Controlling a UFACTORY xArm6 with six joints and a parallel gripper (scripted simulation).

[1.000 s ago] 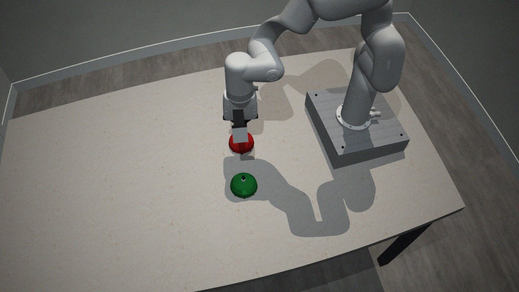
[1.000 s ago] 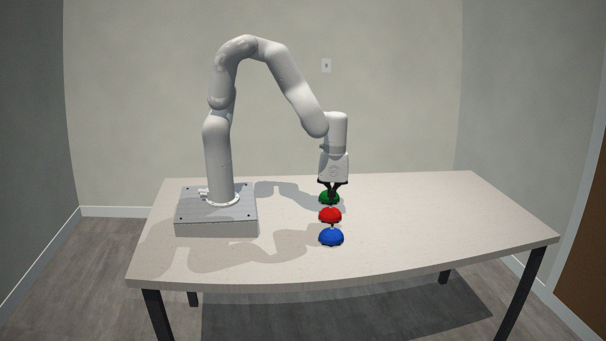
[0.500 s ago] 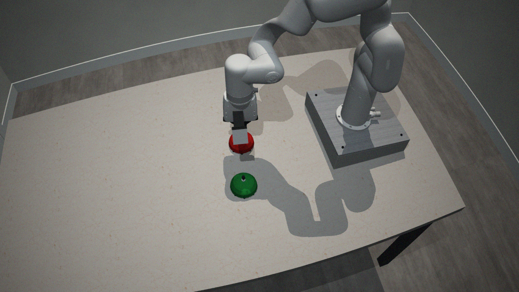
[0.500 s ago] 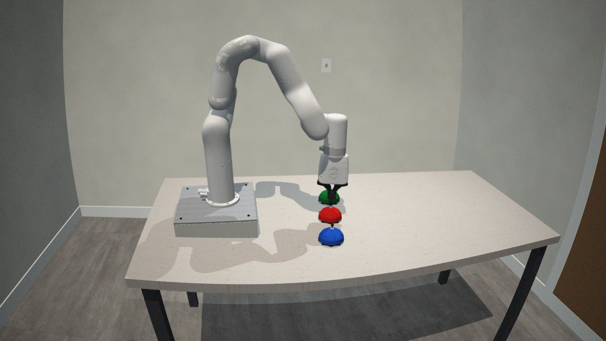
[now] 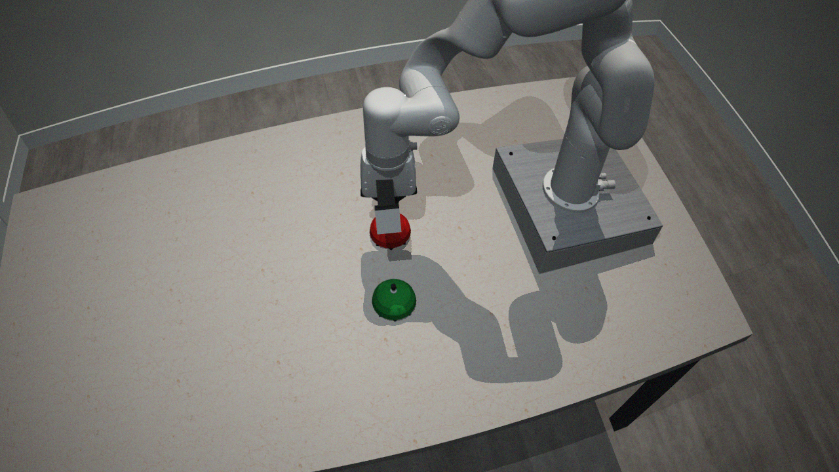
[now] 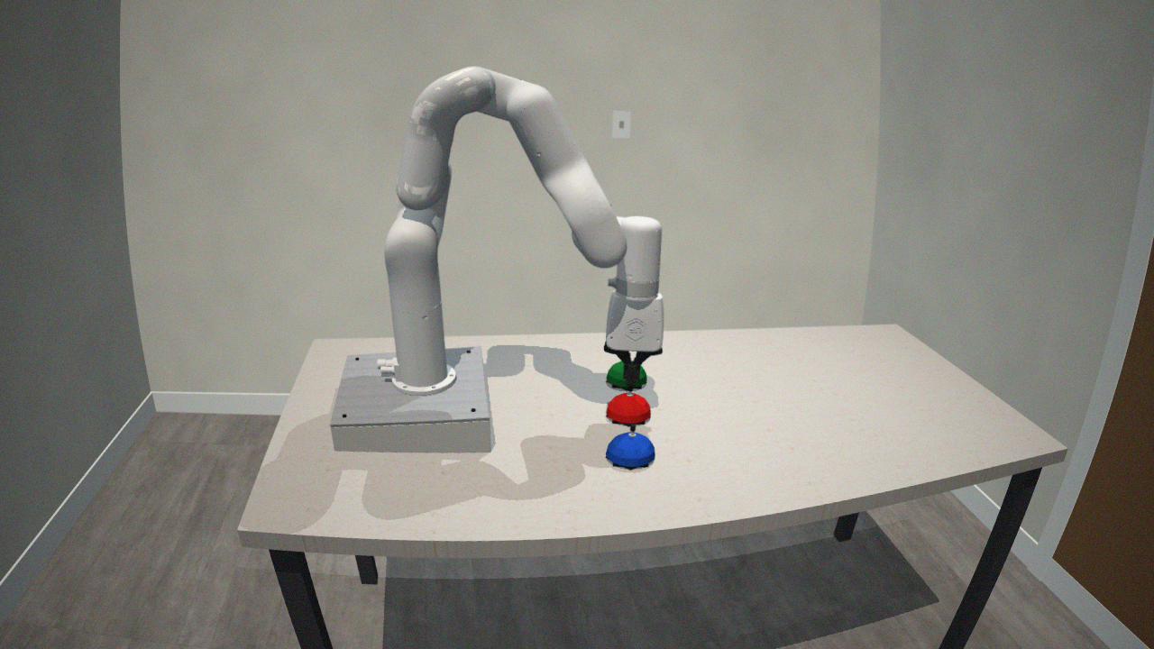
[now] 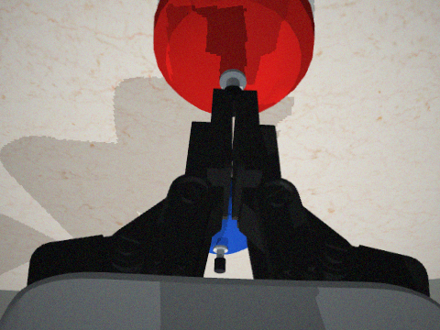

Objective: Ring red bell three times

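The red bell is 50 mm below my hand. Also, from my hand: blue bell 10 mm behind, 160 mm to the right, 50 mm below; green bell 10 mm ahead, 160 mm to the left, 50 mm below.
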